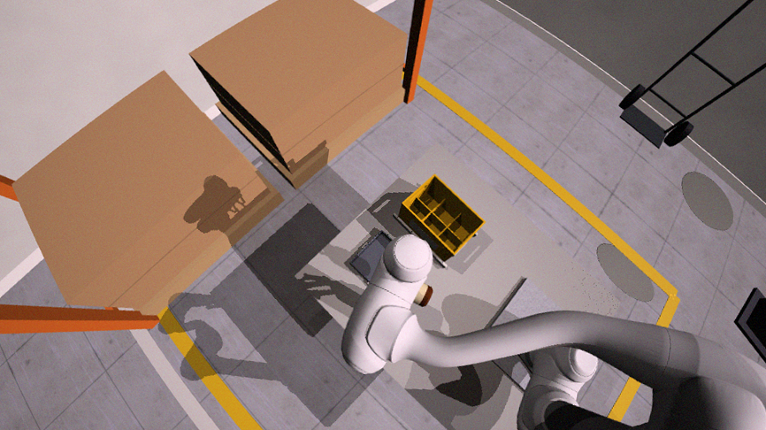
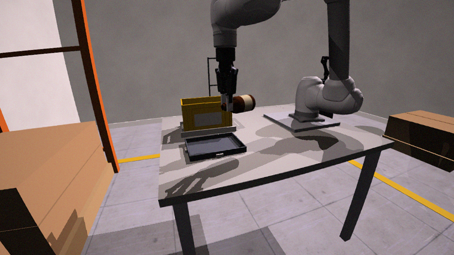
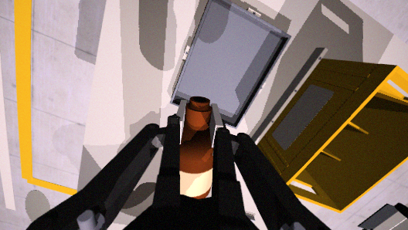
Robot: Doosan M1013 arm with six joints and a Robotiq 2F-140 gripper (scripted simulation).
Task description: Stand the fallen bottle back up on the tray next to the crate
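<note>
Right now the brown bottle is 50 mm behind my hand, 30 mm to the right of it and 20 mm below it. From my hand the other things lie so: dark grey tray: 210 mm below, 60 mm ahead, 40 mm to the right; yellow crate: 310 mm to the right, 140 mm below, 90 mm ahead.
</note>
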